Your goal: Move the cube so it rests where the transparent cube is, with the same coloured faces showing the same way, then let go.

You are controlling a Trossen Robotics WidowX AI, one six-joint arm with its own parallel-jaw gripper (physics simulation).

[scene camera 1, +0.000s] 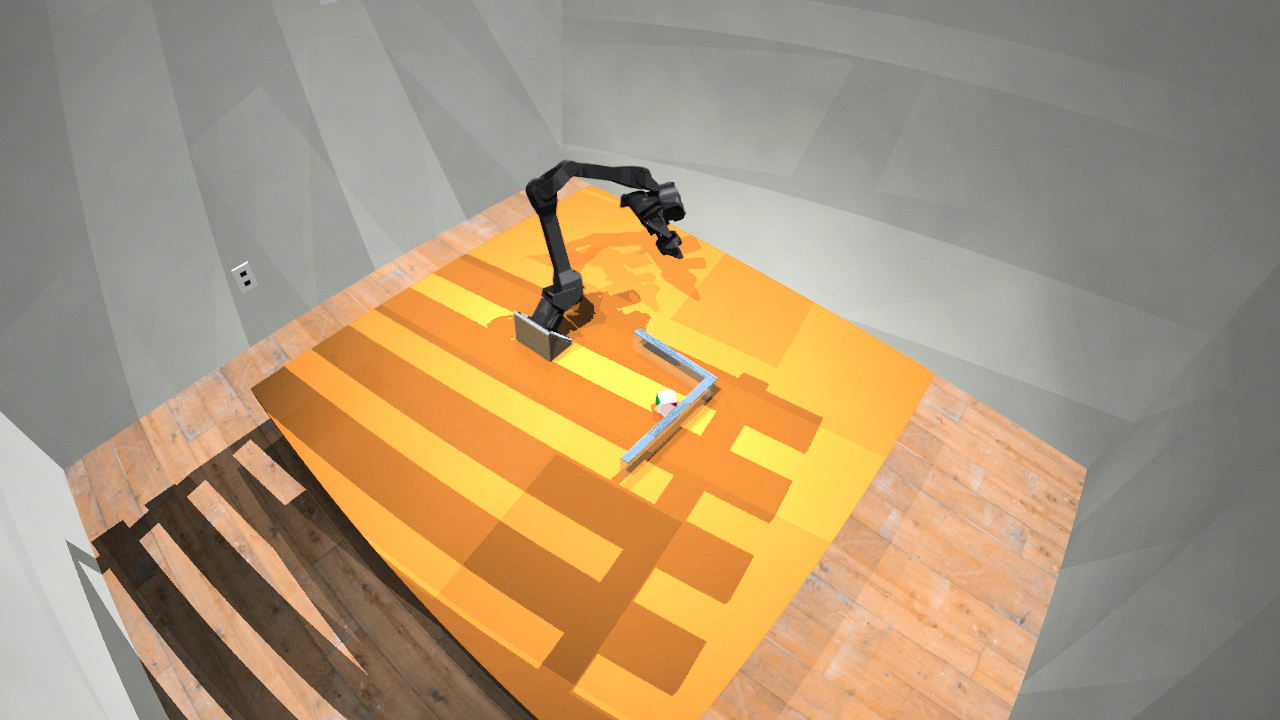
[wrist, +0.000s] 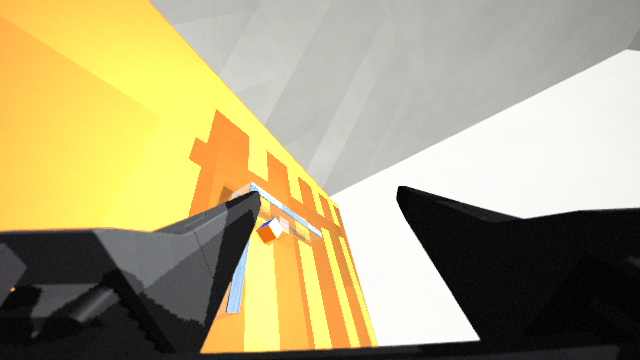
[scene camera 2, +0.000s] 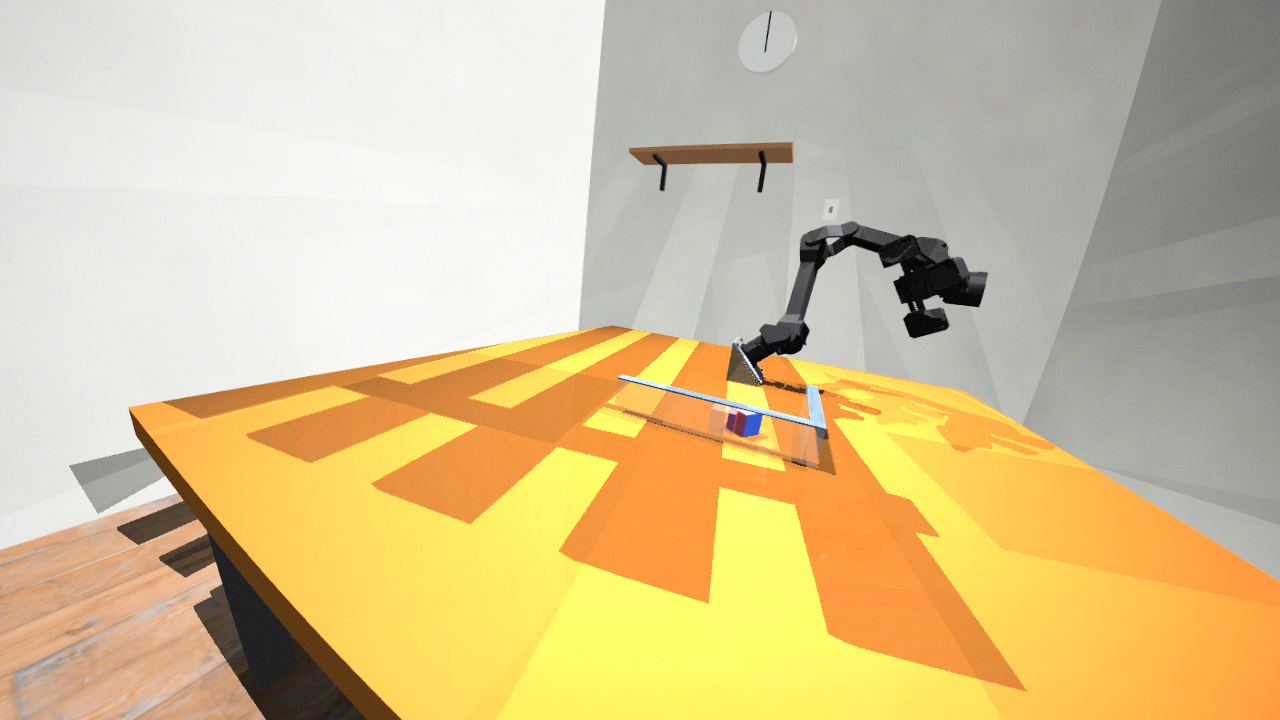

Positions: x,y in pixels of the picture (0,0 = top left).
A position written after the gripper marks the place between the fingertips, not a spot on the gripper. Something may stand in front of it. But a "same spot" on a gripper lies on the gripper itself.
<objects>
gripper: scene camera 1; wrist; scene camera 2 904,287
same spot on L-shaped rail: [scene camera 1: 703,382] = [scene camera 2: 799,418]
same spot on gripper: [wrist: 83,286] = [scene camera 1: 673,238]
</objects>
